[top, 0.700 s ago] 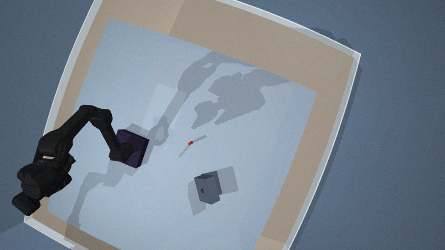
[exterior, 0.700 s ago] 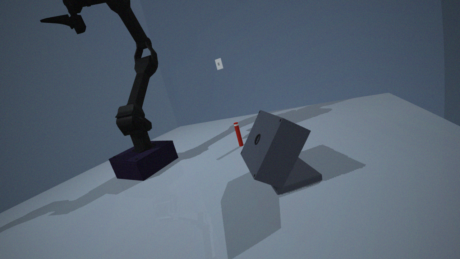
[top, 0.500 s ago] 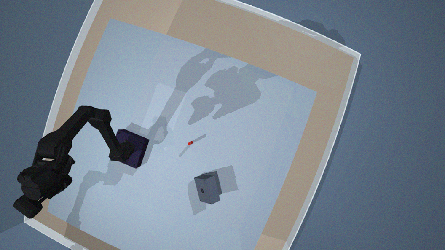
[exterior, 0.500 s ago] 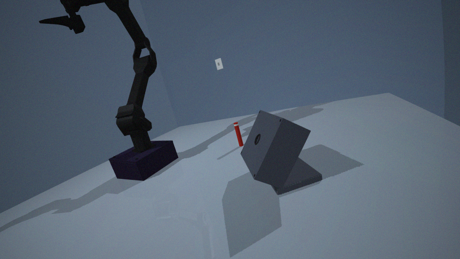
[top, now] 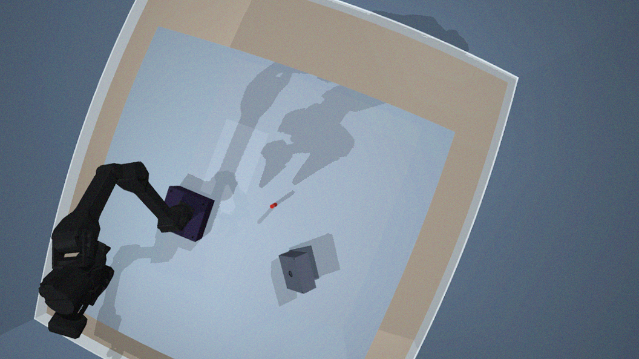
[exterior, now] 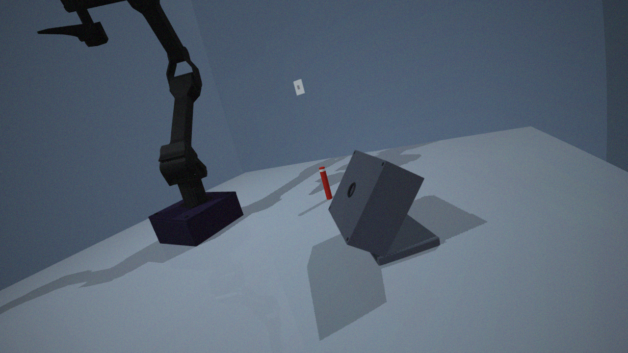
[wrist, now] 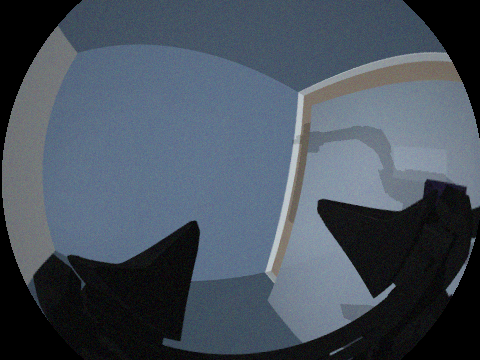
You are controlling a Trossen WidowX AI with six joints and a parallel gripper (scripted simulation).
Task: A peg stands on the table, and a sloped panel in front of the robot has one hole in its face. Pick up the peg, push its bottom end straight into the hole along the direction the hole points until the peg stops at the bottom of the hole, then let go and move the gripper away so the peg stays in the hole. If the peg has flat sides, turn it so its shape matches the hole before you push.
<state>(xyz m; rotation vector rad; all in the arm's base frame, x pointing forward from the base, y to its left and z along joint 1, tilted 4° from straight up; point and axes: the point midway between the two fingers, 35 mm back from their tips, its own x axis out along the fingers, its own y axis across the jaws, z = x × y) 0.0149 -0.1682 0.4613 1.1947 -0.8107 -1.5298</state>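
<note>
Right now my gripper tip is 230 mm short of the red round peg, 390 mm to the right of it and 460 mm above it. The rest, counted from my gripper tip: flat grey foot plate: 430 mm ahead, 250 mm to the left, 510 mm below; then panel: 410 mm ahead, 230 mm to the left, 450 mm below.
</note>
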